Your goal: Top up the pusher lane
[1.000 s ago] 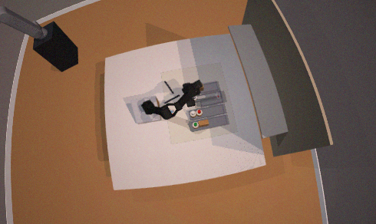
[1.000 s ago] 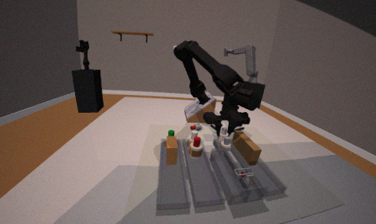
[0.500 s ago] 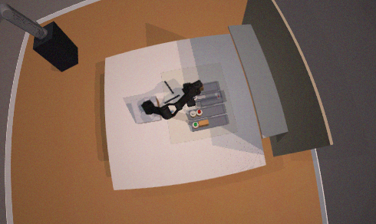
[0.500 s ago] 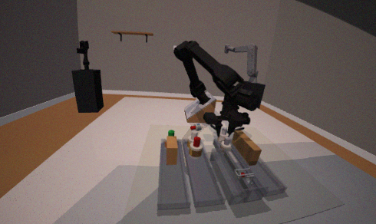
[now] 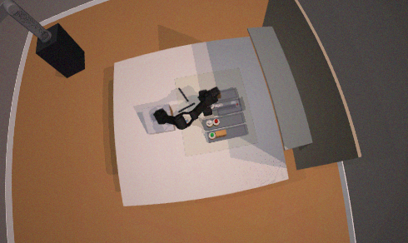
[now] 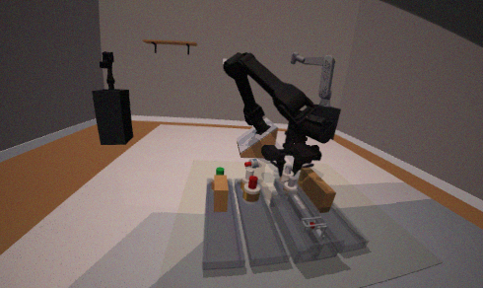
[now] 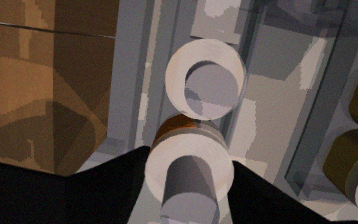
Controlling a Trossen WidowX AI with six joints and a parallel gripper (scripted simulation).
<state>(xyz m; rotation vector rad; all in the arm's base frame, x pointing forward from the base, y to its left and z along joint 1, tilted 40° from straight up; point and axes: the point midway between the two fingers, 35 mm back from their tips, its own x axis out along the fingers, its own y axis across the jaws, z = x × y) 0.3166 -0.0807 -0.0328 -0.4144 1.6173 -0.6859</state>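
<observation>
The sprung lane is 14 cm ahead of my gripper tip, 4 cm to the right of it and 3 cm below it. Round my gripper tip: pale pusher plate (15 cm ahead, 5 cm to the right).
</observation>
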